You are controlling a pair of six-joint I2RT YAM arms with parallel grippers.
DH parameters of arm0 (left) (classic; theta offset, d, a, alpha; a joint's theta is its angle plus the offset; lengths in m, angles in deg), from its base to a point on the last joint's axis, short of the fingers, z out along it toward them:
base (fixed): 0 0 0 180
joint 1: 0 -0.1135 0.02 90
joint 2: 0 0 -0.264 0
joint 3: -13.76 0 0.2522 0
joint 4: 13.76 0 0.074 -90
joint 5: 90 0 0 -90
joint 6: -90 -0.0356 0 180
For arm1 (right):
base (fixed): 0 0 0 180
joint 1: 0 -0.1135 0.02 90
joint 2: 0 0 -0.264 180
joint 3: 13.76 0 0.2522 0
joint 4: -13.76 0 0.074 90
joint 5: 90 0 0 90
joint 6: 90 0.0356 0 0
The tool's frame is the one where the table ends.
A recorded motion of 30 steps. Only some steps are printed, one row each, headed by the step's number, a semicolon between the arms.
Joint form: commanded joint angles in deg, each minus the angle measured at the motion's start. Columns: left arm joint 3, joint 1, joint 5, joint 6, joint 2, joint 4; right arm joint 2, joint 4, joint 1, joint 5, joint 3, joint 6.
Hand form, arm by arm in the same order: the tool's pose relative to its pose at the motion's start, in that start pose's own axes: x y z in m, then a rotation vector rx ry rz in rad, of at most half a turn. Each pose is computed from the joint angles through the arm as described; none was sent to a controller.
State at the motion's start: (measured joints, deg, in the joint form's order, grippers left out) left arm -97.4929 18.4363 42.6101 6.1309 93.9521 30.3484; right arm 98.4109 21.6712 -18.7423 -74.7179 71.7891 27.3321
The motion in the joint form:
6: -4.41 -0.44 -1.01 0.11 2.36 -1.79; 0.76 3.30 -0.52 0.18 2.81 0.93
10: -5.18 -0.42 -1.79 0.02 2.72 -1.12; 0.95 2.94 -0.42 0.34 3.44 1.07
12: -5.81 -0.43 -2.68 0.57 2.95 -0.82; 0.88 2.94 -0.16 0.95 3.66 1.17
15: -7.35 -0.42 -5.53 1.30 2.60 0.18; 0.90 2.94 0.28 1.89 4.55 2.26
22: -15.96 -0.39 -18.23 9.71 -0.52 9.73; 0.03 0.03 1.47 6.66 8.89 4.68
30: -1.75 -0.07 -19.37 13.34 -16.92 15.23; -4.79 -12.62 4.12 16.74 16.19 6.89
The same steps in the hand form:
6: -0.0177 0.0034 0.0007 -0.0189 -0.0542 0.0406; -0.0160 0.0050 0.0045 -0.0166 -0.0188 -0.0739
10: -0.0191 0.0038 0.0010 -0.0324 -0.0525 0.0389; -0.0184 0.0047 0.0041 -0.0129 -0.0214 -0.0727
12: -0.0209 0.0040 0.0007 -0.0476 -0.0560 0.0300; -0.0203 0.0048 0.0024 -0.0005 -0.0303 -0.0757
15: -0.0271 -0.0003 -0.0051 -0.0949 -0.0749 0.0261; -0.0258 0.0055 -0.0005 0.0179 -0.0464 -0.0710
22: -0.0525 -0.0336 -0.0476 -0.2991 -0.1601 -0.1048; -0.0507 0.0162 -0.0095 0.0984 -0.1133 -0.0656
30: -0.0064 -0.0786 -0.0996 -0.3199 -0.1250 -0.1982; -0.0904 0.0553 -0.0347 0.2816 -0.2372 -0.0150

